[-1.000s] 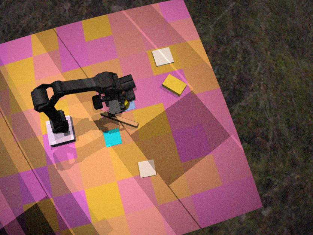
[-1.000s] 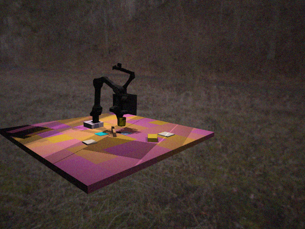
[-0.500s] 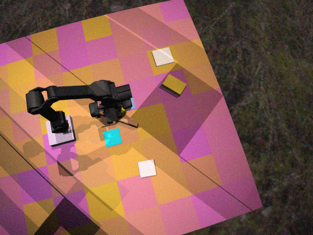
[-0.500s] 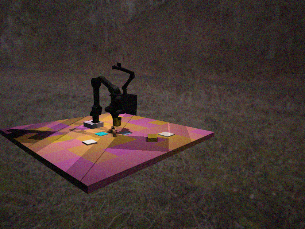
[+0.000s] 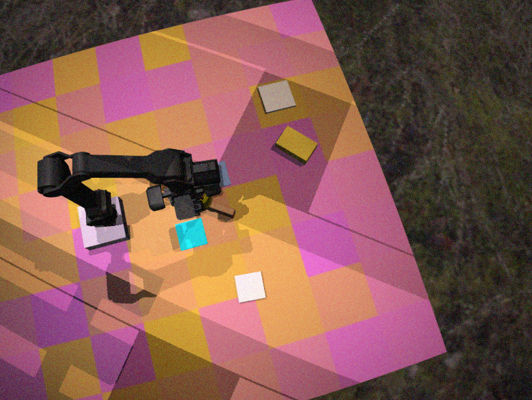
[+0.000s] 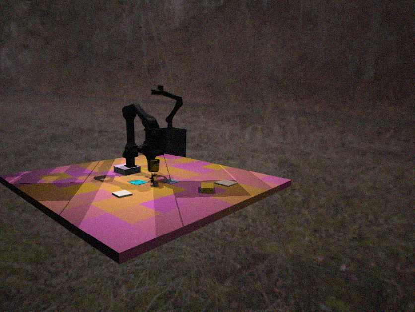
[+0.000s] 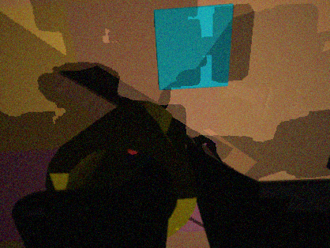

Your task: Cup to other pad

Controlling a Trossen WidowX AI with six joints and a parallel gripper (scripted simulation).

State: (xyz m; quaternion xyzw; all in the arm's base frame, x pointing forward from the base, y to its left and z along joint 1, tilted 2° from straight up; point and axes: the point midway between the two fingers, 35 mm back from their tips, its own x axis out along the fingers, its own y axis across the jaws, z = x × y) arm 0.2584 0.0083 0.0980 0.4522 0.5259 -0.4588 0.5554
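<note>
Now: gripper tip 10 mm past the cyan pad, 70 mm to the left of it and 110 mm above it. The rest, counted from my gripper tip: wooden bar (30 mm ahead, 10 mm to the left, 90 mm below); red marble (30 mm ahead, 10 mm to the left, 20 mm below); yellow cup (20 mm ahead).
</note>
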